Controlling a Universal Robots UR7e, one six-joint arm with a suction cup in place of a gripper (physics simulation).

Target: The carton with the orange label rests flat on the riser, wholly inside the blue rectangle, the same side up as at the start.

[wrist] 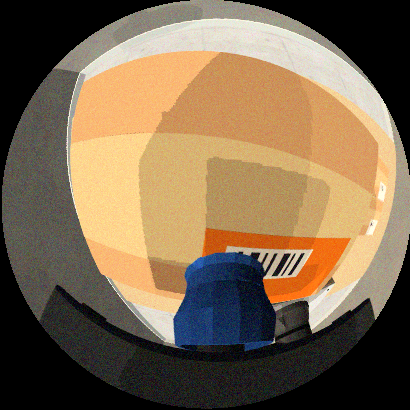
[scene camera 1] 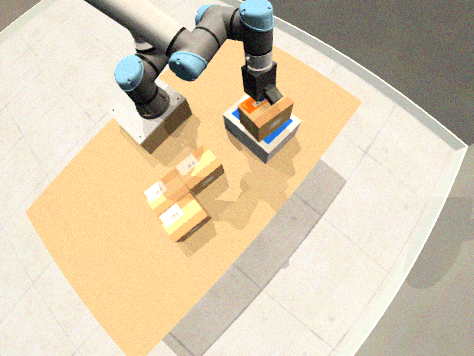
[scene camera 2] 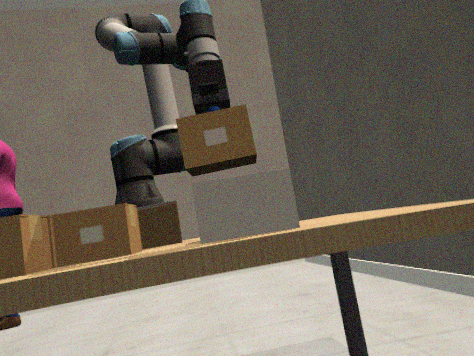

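Seen in the pictures: end effector, tool point: (wrist: pixel 224 261); arm's base, origin of the base link: (wrist: pixel 286 312) (scene camera 1: pixel 153 104) (scene camera 2: pixel 140 210).
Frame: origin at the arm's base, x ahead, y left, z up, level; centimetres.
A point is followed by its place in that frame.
Note:
The carton with the orange label (scene camera 1: pixel 274 116) {y 26.4, x 44.8, z 15.1 cm} (scene camera 2: pixel 217 155) {y 27.4, x 45.2, z 5.7 cm} (wrist: pixel 175 200) {y 29.9, x 39.9, z 15.2 cm} hangs label side up from my suction gripper (scene camera 2: pixel 213 108) (wrist: pixel 225 290). The orange label (scene camera 1: pixel 251 105) {y 23.6, x 36.8, z 14.9 cm} (wrist: pixel 327 254) {y 22.7, x 37.9, z 14.8 cm} with its barcode lies beside the blue cup on the carton's top. In scene camera 2 the carton's dark underside shows, a little above the grey riser (scene camera 1: pixel 246 140) {y 20.5, x 38.1, z -5.2 cm} (scene camera 2: pixel 245 210) {y 31.3, x 48.7, z -6.7 cm}. In scene camera 1 the carton covers much of the riser's blue rectangle (scene camera 1: pixel 278 133) {y 30.3, x 45.8, z 0.2 cm}; blue shows at its left and along its lower right. The carton hides the riser in the wrist view.
Three cartons with white labels stand close together on the table (scene camera 1: pixel 110 240) {y -51.5, x 32.8, z -11.8 cm} (scene camera 2: pixel 380 215) {y 56.0, x 52.3, z -11.8 cm}, left of the riser; one carton (scene camera 1: pixel 200 170) {y -1.8, x 38.0, z -0.8 cm} is nearest to it. The robot's base block (scene camera 1: pixel 170 122) {y 1.1, x 9.8, z -4.6 cm} stands behind them. Part of a person in pink (scene camera 2: pixel 6 175) shows at the left edge.

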